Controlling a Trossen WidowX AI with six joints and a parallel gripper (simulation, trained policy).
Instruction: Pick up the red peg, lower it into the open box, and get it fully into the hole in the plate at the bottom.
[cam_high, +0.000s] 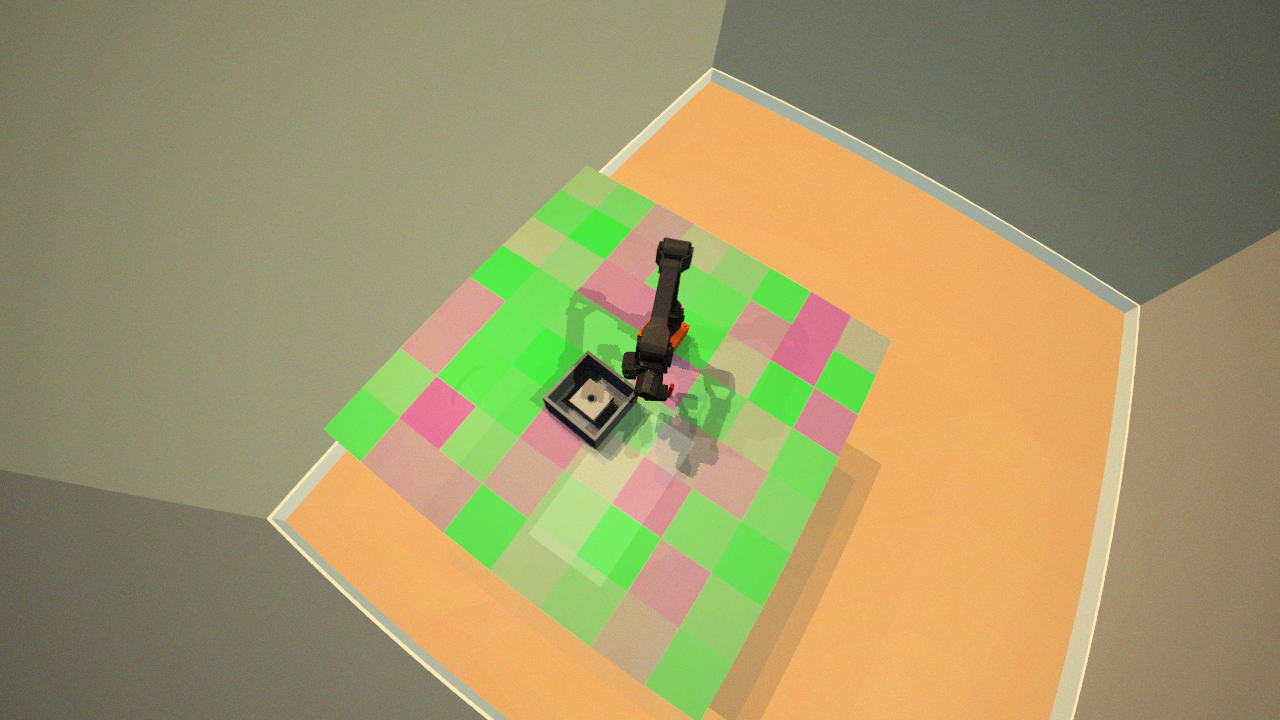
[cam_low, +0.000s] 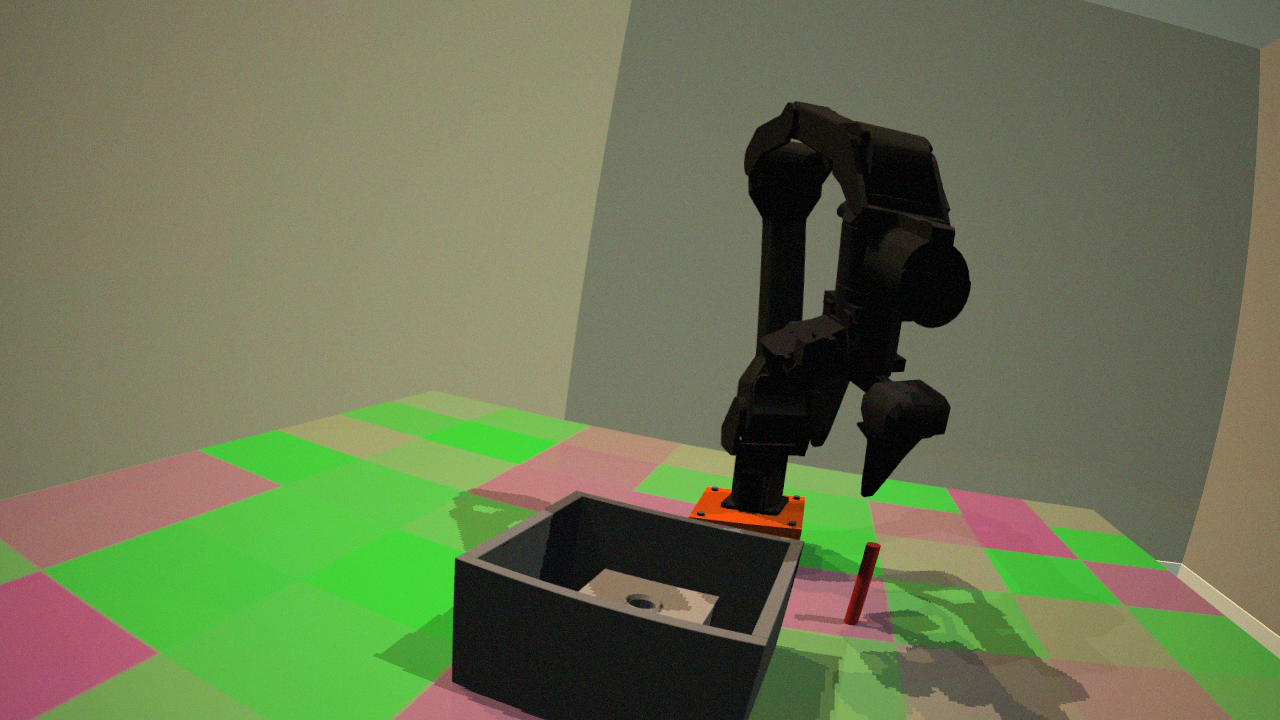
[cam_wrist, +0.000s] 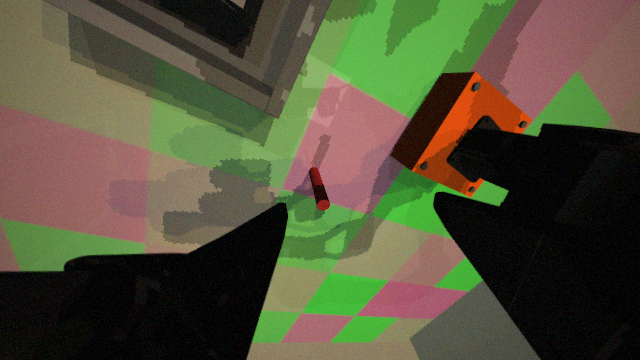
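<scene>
The red peg lies 11 cm below my gripper tip, 5 cm to the left of it and 2 cm behind it. Also, from my gripper tip: dark box (16 cm ahead, 12 cm below, 10 cm to the right).
</scene>
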